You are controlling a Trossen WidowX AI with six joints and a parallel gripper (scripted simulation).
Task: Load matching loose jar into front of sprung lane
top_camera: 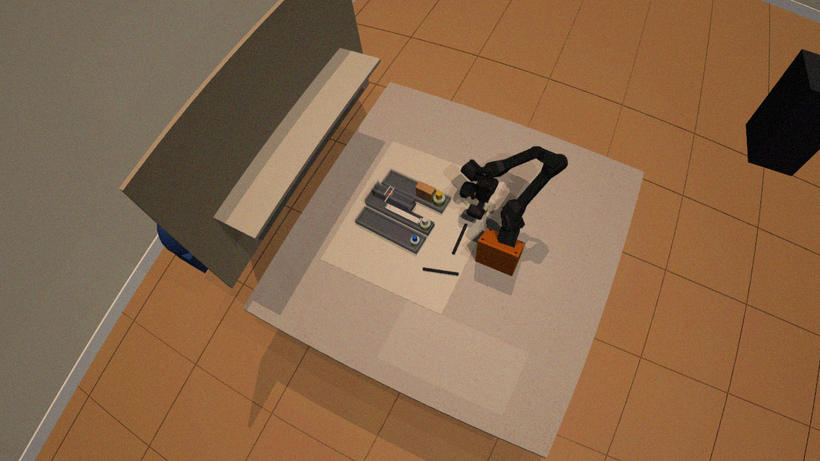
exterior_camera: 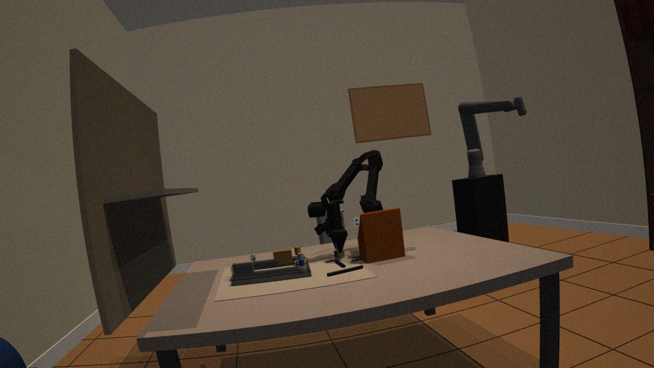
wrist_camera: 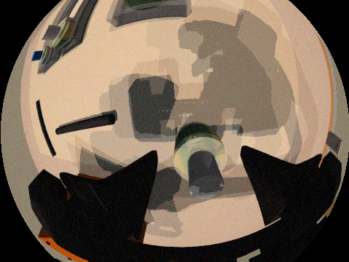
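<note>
My gripper tip is 25 cm short of the cream mat, 12 cm to the right of it and 3 cm above it. From my gripper tip the other things lie so: shelf 70 cm ahead, 6 cm to the left, 34 cm above.
</note>
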